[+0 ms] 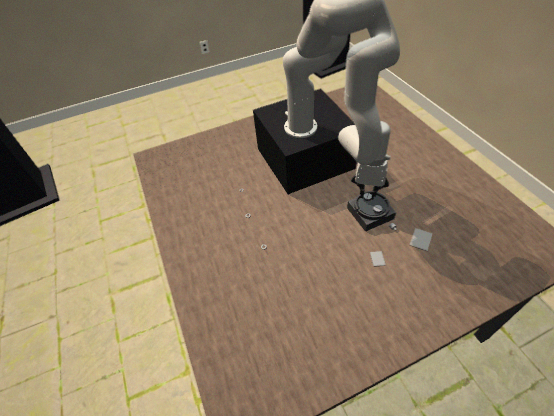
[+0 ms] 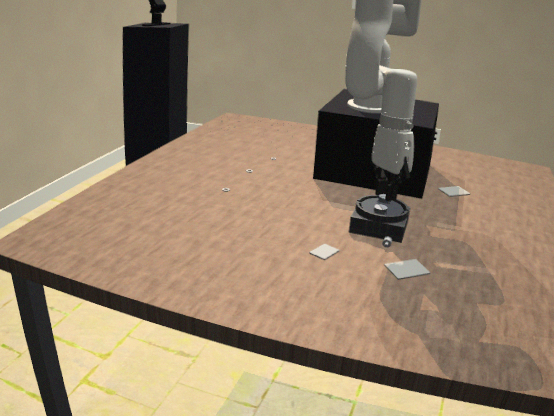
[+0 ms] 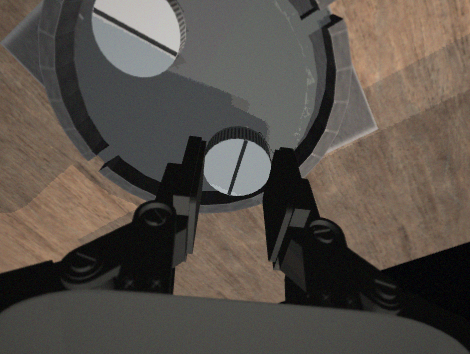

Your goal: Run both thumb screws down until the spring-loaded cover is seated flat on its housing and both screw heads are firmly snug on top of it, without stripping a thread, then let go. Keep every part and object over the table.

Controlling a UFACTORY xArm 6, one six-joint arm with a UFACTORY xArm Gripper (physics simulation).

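Seen in the pictures: gripper, fingertip midpoint: (image 1: 367,196) (image 2: 385,197) (image 3: 236,169); arm's base at its link origin: (image 1: 300,127) (image 2: 369,107).
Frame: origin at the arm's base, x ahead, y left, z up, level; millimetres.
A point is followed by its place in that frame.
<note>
The round dark cover (image 1: 364,207) {x 355, y 31, z -153 mm} (image 3: 225,82) {x 358, y 49, z -152 mm} lies on the square black housing (image 1: 367,223) {x 411, y -1, z -164 mm} (image 2: 375,230) {x 422, y 53, z -186 mm} (image 3: 361,111) {x 304, y 12, z -164 mm}. One thumb screw (image 1: 368,196) {x 332, y 68, z -138 mm} (image 3: 237,170) {x 328, y 67, z -138 mm} stands at the cover's edge nearest the arm, its slotted head up. The other thumb screw (image 1: 378,208) {x 395, y 60, z -140 mm} (image 2: 380,207) {x 396, y 57, z -139 mm} (image 3: 135,55) {x 388, y 64, z -139 mm} stands across the cover, untouched by the fingers. My gripper (image 1: 368,191) {x 328, y 69, z -141 mm} (image 2: 387,195) {x 328, y 69, z -141 mm} (image 3: 236,169) {x 328, y 69, z -141 mm} points down, its fingers shut on the sides of the arm-side screw head. The screw shanks and any gap under the cover are hidden.
A small grey knob (image 1: 393,226) {x 462, y 78, z -186 mm} (image 2: 387,242) {x 468, y 82, z -189 mm} is beside the housing. Flat grey plates (image 1: 421,239) {x 552, y 127, z -201 mm} (image 1: 377,258) {x 524, y -51, z -201 mm} (image 2: 454,191) {x 57, y 280, z -201 mm} and small rings (image 1: 241,190) {x -22, y -280, z -202 mm} (image 1: 247,215) {x 101, y -325, z -202 mm} (image 1: 263,247) {x 268, y -349, z -202 mm} lie on the table. The arm's black base block (image 1: 320,170) {x 121, y 9, z -137 mm} (image 2: 350,150) {x 114, y -37, z -102 mm} stands behind the housing.
</note>
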